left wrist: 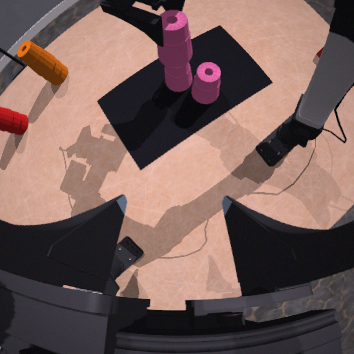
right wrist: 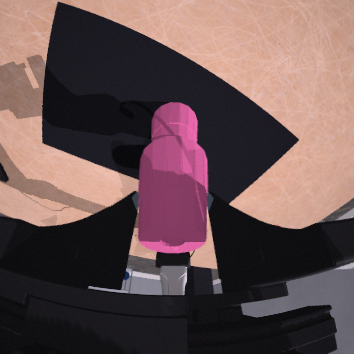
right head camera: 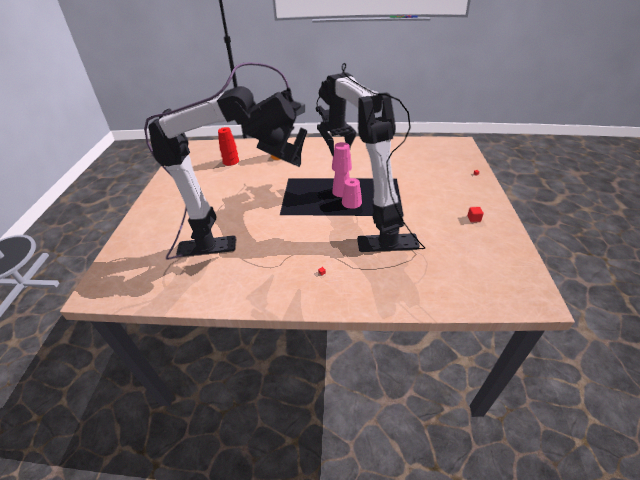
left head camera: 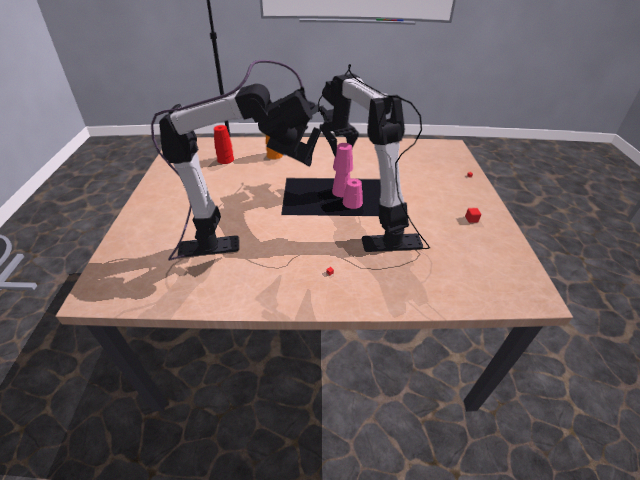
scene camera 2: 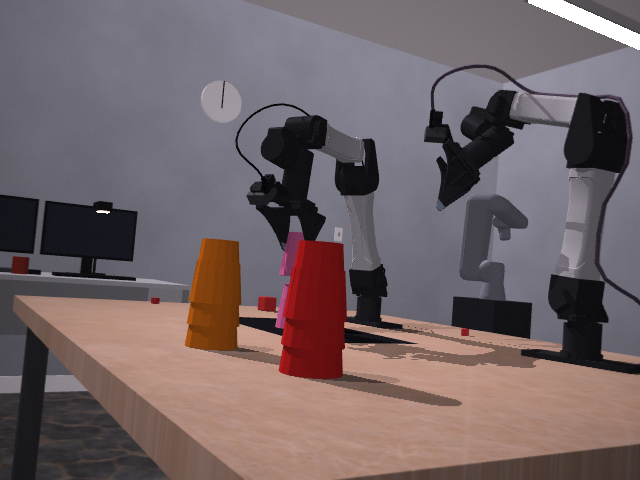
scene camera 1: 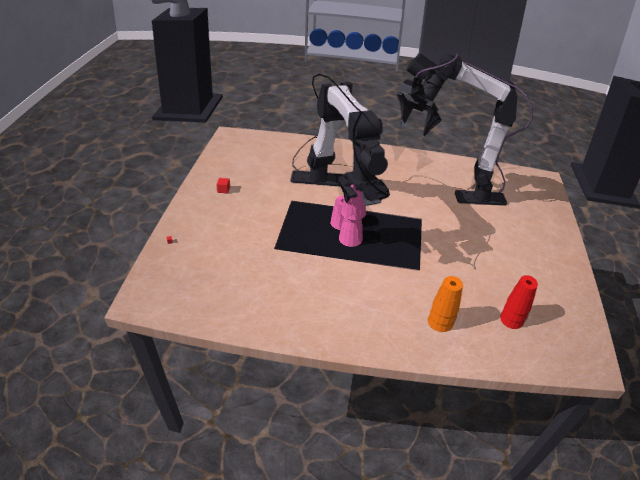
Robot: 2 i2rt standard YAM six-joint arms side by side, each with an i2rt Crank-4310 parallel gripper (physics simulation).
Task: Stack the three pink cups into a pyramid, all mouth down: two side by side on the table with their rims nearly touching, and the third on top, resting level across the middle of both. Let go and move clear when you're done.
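Places are measured from the left arm's base along level axes (x back, y left, z down), in centimetres.
Pixels of known places: left gripper, fingertip midpoint: (left wrist: 174,197) (right head camera: 288,160) (left head camera: 298,159) (scene camera 2: 440,205) (scene camera 1: 412,130); right gripper, fingertip midpoint: (left wrist: 168,33) (right wrist: 172,193) (right head camera: 340,154) (left head camera: 342,154) (scene camera 2: 296,251) (scene camera 1: 356,200); left arm's base, link origin: (left wrist: 113,263) (right head camera: 206,247) (left head camera: 209,247) (scene camera 2: 580,363) (scene camera 1: 480,198); right arm's base, link origin: (left wrist: 286,135) (right head camera: 388,243) (left head camera: 392,243) (scene camera 2: 367,324) (scene camera 1: 318,179).
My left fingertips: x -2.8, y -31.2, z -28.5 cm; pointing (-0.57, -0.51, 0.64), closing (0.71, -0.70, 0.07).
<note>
For each thing: its top centre in the pictures, then the offset to it from my left fingertips. Level surfaces: height alone.
- second pink cup, top centre: (right wrist: 169,156) (left wrist: 174,59) (scene camera 1: 354,216) (right head camera: 340,171) (left head camera: 341,172) dx -21.5, dy -18.9, dz +19.2 cm
- black mat, surface height: dz +28.5 cm
- third pink cup, top centre: (left wrist: 207,72) (scene camera 1: 345,200) (right head camera: 350,182) (left head camera: 353,182) dx -13.7, dy -21.5, dz +19.2 cm
- orange cup stack, top centre: (scene camera 2: 217,239) (scene camera 1: 452,284) (left wrist: 23,46) dx -56.2, dy +4.5, dz +12.8 cm
- red cup stack, top centre: (scene camera 2: 324,242) (scene camera 1: 528,280) (left head camera: 220,128) (right head camera: 223,130) dx -54.8, dy +27.2, dz +12.8 cm
- larger red cube, top centre: (scene camera 2: 267,297) (scene camera 1: 223,181) (right head camera: 476,210) (left head camera: 474,211) dx +2.9, dy -63.8, dz +24.5 cm
My right gripper (scene camera 1: 360,198) (scene camera 2: 296,244) (right wrist: 172,193) is shut on a pink cup (left head camera: 343,157) (scene camera 1: 353,207) (scene camera 2: 292,260) (left wrist: 175,42), mouth down and upright. A small gap shows in scene camera 2 between it and a second pink cup (left head camera: 340,184) (scene camera 1: 351,233) (left wrist: 178,79) (right wrist: 175,117) below, standing mouth down on the black mat (left head camera: 297,187) (scene camera 1: 305,232) (left wrist: 240,65). The third pink cup (left head camera: 353,196) (right head camera: 352,195) (scene camera 1: 336,215) (left wrist: 206,89) stands mouth down close beside the second; I cannot tell whether their rims touch. My left gripper (scene camera 1: 414,129) (left wrist: 174,197) is open and empty, high above the table.
An orange cup stack (scene camera 1: 444,304) (scene camera 2: 216,294) (left wrist: 44,63) and a red cup stack (left head camera: 223,144) (scene camera 1: 519,302) (scene camera 2: 315,310) stand beyond the mat. A larger red cube (left head camera: 472,215) (scene camera 1: 223,185) and small red cubes (left head camera: 329,271) (scene camera 1: 169,239) lie on the table.
</note>
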